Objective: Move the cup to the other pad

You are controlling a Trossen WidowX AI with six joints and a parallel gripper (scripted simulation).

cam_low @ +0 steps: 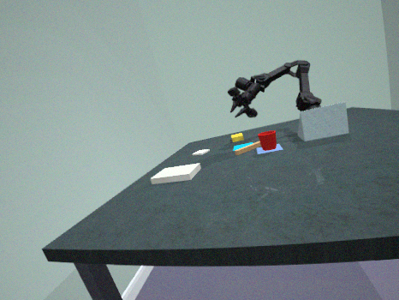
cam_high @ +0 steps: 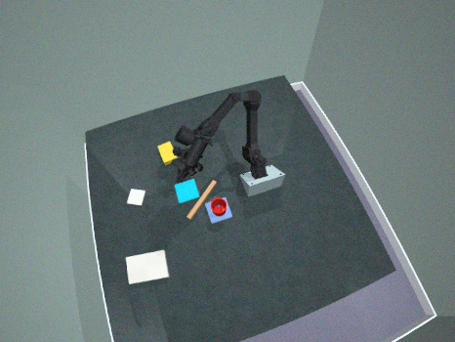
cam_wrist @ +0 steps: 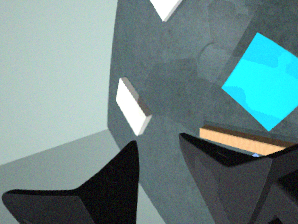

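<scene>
Right now my gripper tip is 190 mm above the cyan pad, 40 mm to the left of it and 10 mm past it. Also, from my gripper tip: white tile: 240 mm ahead, 170 mm below, 60 mm to the right; then yellow block: 270 mm to the right, 160 mm below, 50 mm ahead; then wooden stick: 180 mm below, 80 mm behind, 30 mm to the left.
</scene>
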